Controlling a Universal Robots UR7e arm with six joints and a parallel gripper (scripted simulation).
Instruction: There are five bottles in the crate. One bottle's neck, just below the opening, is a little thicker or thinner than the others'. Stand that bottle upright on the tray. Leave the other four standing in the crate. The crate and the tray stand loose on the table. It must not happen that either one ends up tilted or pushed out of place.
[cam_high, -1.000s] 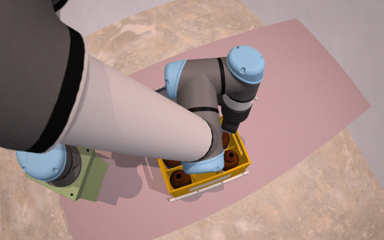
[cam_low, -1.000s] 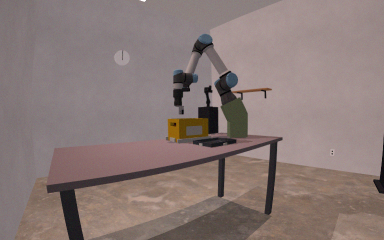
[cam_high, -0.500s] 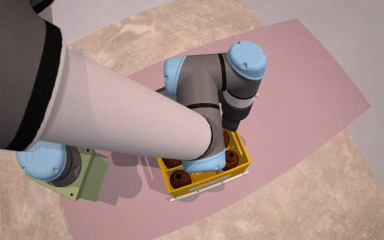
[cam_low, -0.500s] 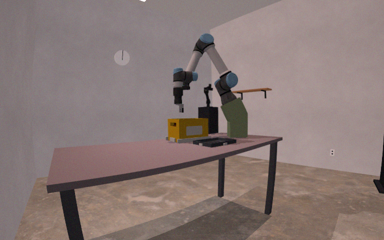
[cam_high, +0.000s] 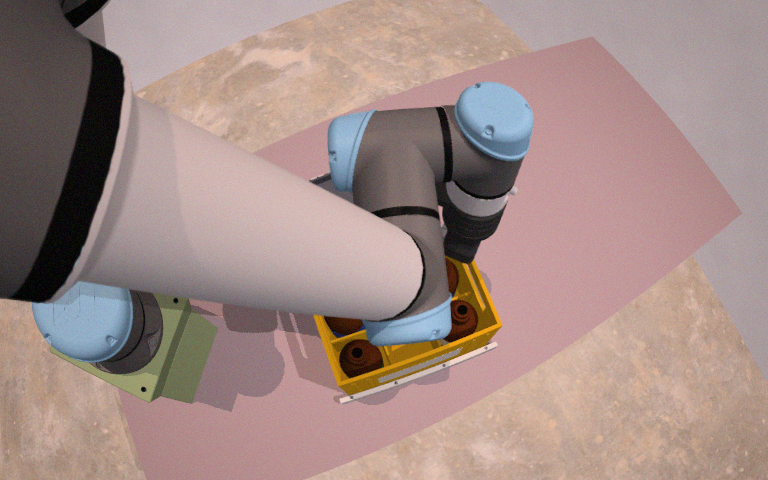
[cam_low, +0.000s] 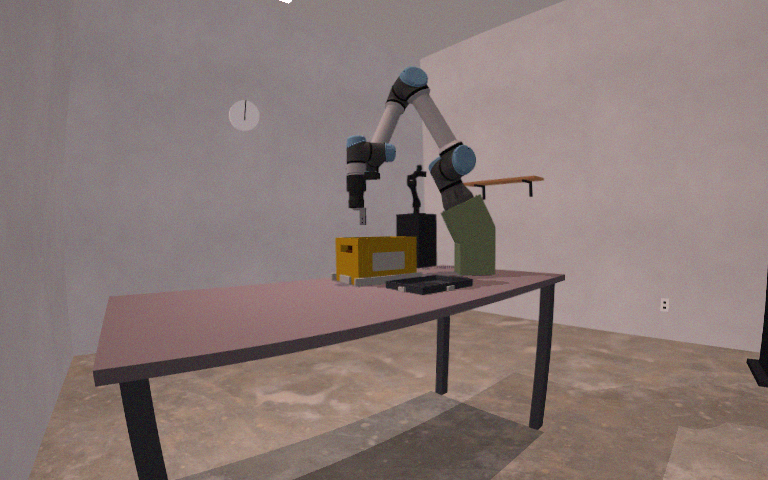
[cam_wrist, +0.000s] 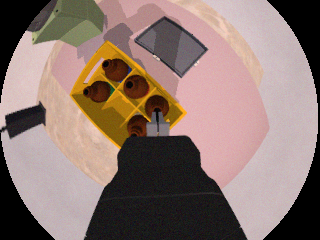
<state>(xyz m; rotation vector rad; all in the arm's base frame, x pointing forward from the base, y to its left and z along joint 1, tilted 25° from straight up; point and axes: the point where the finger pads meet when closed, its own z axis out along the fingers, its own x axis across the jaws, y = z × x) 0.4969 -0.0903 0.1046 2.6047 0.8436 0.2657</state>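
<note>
My hand is 90 mm past the crate, 30 mm to the left of it and 160 mm above it. The rest, counted from my hand: glass bottle: 20 mm behind, 80 mm to the right, 150 mm below; dark tray: 80 mm behind, 250 mm to the left, 230 mm below.
</note>
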